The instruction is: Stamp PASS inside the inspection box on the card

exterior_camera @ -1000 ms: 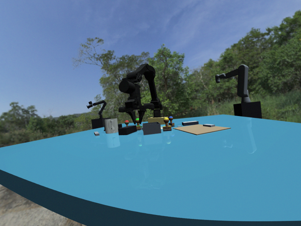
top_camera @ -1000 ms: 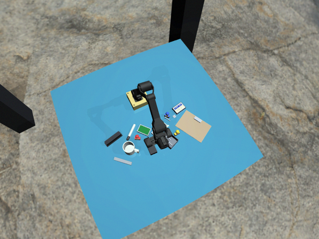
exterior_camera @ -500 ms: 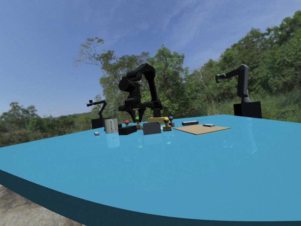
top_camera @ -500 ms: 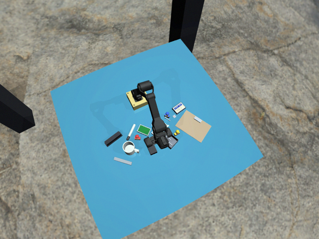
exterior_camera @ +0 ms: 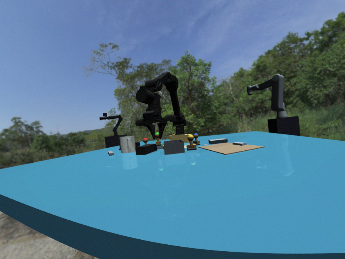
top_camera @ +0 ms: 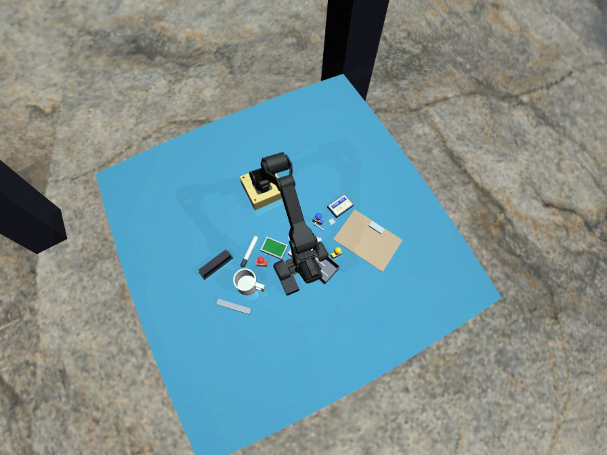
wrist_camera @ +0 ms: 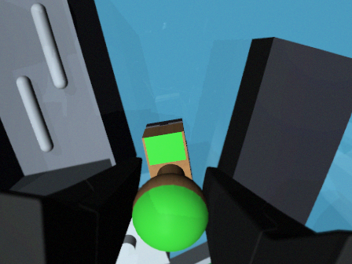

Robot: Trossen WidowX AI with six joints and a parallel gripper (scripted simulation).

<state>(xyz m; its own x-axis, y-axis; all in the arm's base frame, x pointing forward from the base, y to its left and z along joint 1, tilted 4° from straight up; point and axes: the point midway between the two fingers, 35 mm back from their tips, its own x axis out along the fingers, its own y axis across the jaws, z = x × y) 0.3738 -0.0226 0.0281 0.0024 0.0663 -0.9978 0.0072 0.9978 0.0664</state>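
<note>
The green ink pad lies 13 cm behind my gripper tip, 5 cm to the right of it and 5 cm below it. Also, from my gripper tip: green-knobbed stamp (1 cm below, 1 cm behind); black block (6 cm to the right, 4 cm below); dark tray (8 cm to the left, 5 cm below, 2 cm ahead).
</note>
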